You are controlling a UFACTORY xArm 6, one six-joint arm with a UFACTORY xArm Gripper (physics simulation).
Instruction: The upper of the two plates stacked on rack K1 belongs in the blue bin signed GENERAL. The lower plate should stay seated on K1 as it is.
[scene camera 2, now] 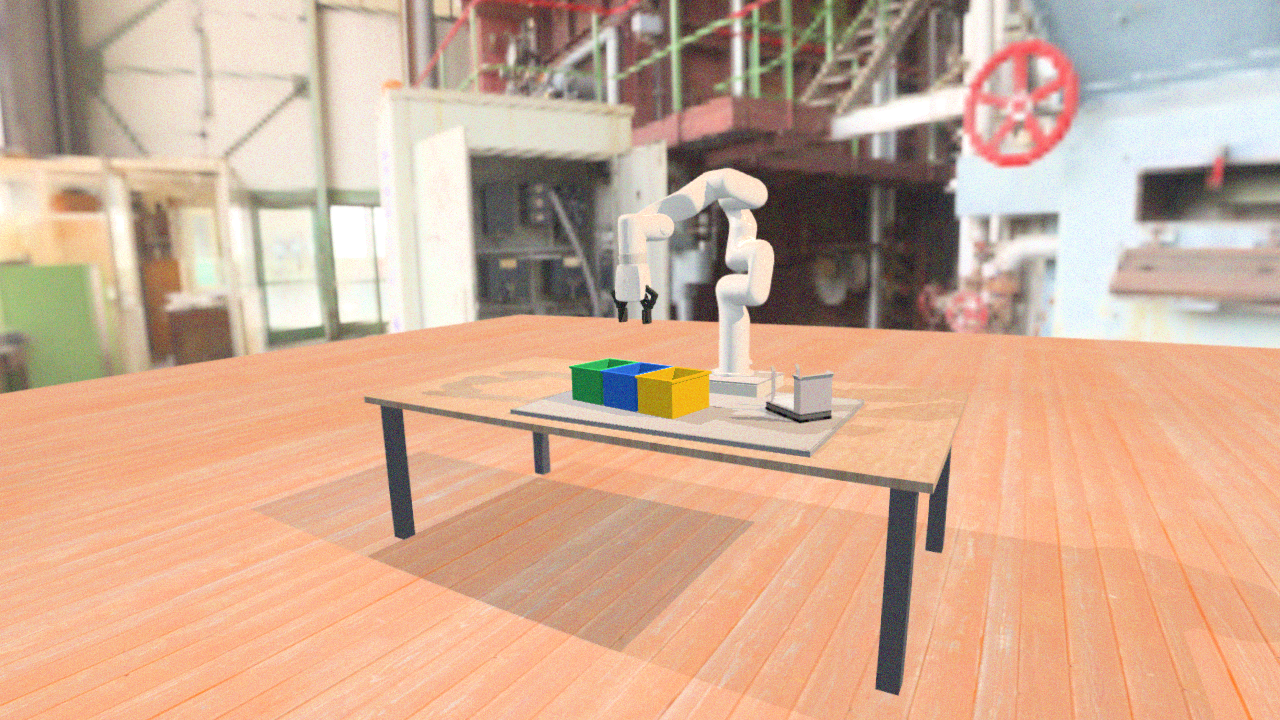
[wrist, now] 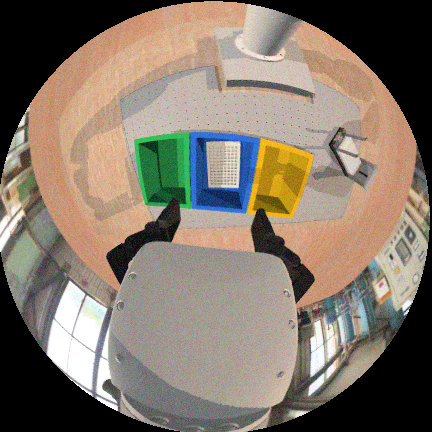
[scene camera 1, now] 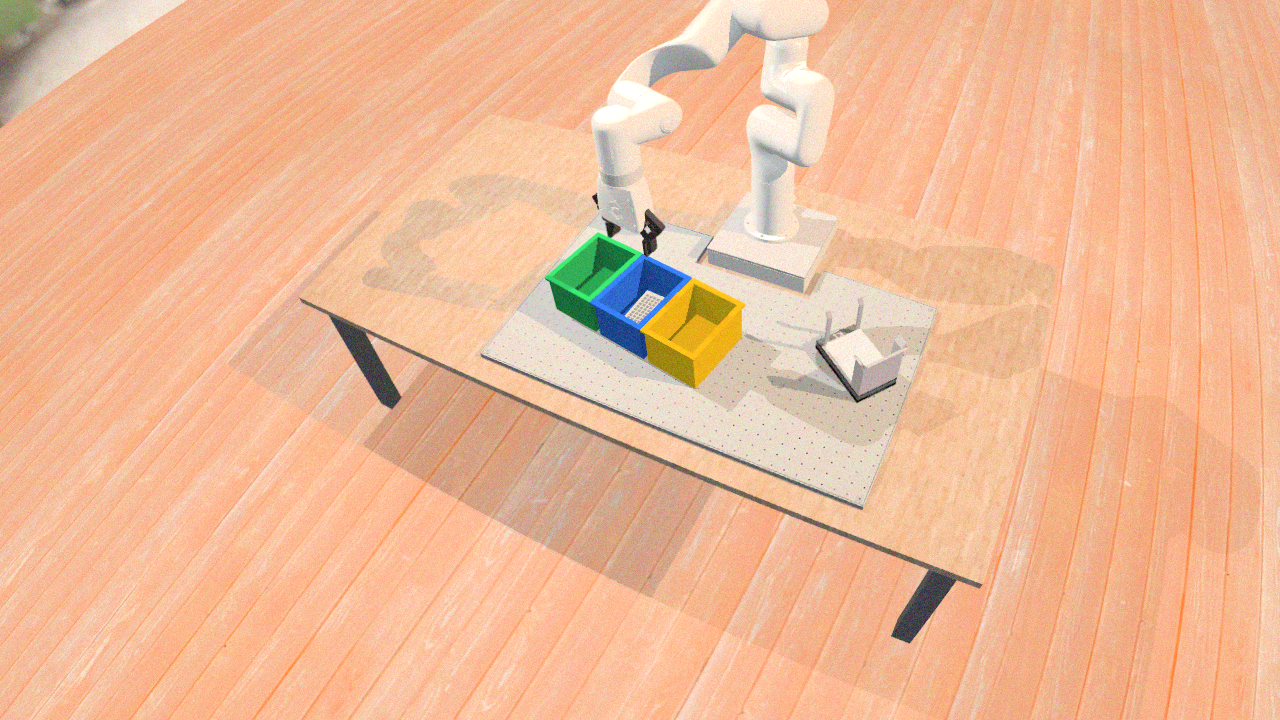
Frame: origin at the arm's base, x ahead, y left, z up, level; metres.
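Where they show: gripper, between the fingertips: (scene camera 2: 634, 323) (wrist: 216, 213) (scene camera 1: 632, 242); arm's base, origin of its link: (scene camera 2: 734, 373) (scene camera 1: 771, 226).
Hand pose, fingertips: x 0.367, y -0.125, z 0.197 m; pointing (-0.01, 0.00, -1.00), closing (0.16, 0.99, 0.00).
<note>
Each offset is from my fingertips to the top centre of the thing. Level surfaces: height alone.
A white gridded plate @(dy +0.006, dx -0.005, dz -0.209 m) (scene camera 1: 644, 307) (wrist: 223, 165) lies inside the blue bin @(dy +0.003, dx -0.002, dz -0.129 m) (scene camera 1: 617, 329) (scene camera 2: 619, 387) (wrist: 220, 136), low down; in scene camera 2 the bin walls hide it. My gripper (scene camera 1: 631, 236) (scene camera 2: 634, 318) (wrist: 216, 213) is open and empty, well above the bins and apart from the plate. The rack @(dy +0.443, dx -0.094, dz -0.109 m) (scene camera 1: 881, 368) (scene camera 2: 812, 394) (wrist: 366, 176), with a dark base, thin posts and a grey end wall, stands at the right of the pegboard. One pale plate (scene camera 1: 857, 351) (wrist: 348, 152) sits on it and looks flat. The signs on bin and rack cannot be read.
A green bin (scene camera 1: 572, 302) (scene camera 2: 587, 385) (wrist: 187, 175) and a yellow bin (scene camera 1: 675, 355) (scene camera 2: 662, 396) (wrist: 255, 175) flank the blue one on the perforated board @(dz -0.229 m) (scene camera 1: 760, 438) (scene camera 2: 733, 431) (wrist: 170, 110). The arm's base block (scene camera 1: 760, 264) (wrist: 270, 80) stands behind, between bins and rack.
</note>
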